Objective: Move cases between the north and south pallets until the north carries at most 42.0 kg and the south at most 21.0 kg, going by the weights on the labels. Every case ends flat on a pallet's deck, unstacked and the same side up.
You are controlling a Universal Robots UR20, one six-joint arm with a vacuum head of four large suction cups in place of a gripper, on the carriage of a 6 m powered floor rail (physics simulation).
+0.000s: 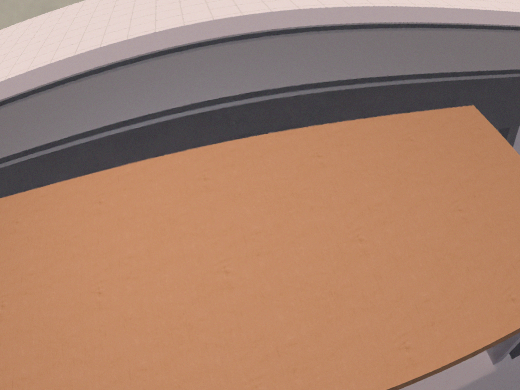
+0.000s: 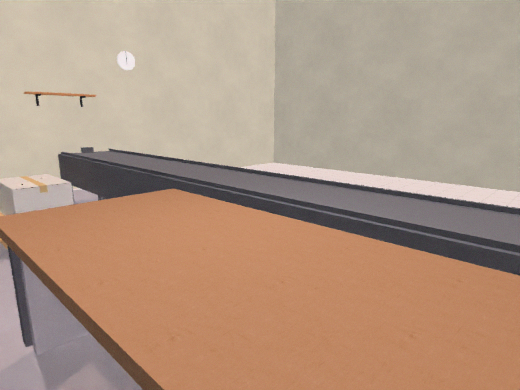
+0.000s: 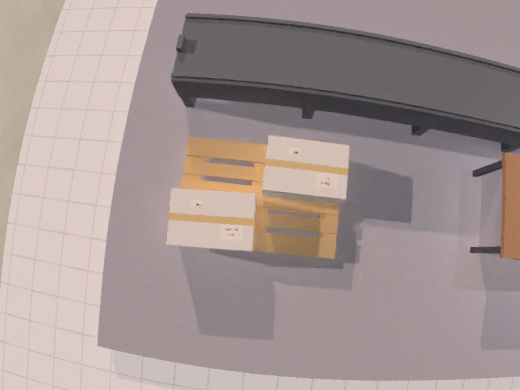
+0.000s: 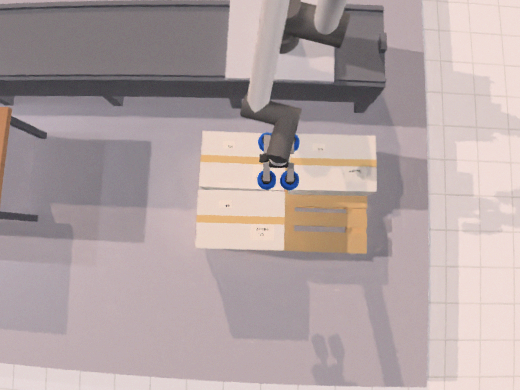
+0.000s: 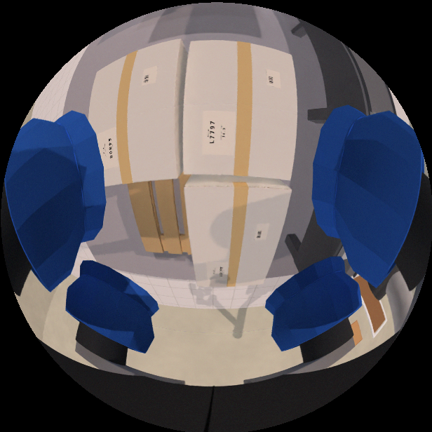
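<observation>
My vacuum head (image 4: 278, 161) (image 5: 215, 240) is open, with no case on its cups. It hangs above the two back cases of the south pallet (image 4: 357, 230) (image 5: 170, 215). The back left case (image 4: 225, 175) (image 5: 270, 130) reads L7797; its weight is too small to be sure of. The back right case (image 4: 330, 177) (image 5: 210, 215) and the front left case (image 4: 230, 235) (image 5: 155, 115) lie flat. The front right quarter is bare. On the north pallet (image 3: 225, 147), one case (image 3: 305, 150) lies back right and another (image 3: 210, 235) front left; their labels are unreadable.
The dark floor rail (image 1: 300, 60) (image 2: 300, 190) (image 3: 350, 65) (image 4: 125, 40) runs behind both pallets, with the white carriage plate (image 4: 242, 50) near its south end. A brown table (image 1: 250, 240) (image 2: 275, 300) (image 3: 511, 210) (image 4: 4, 150) stands between the pallets.
</observation>
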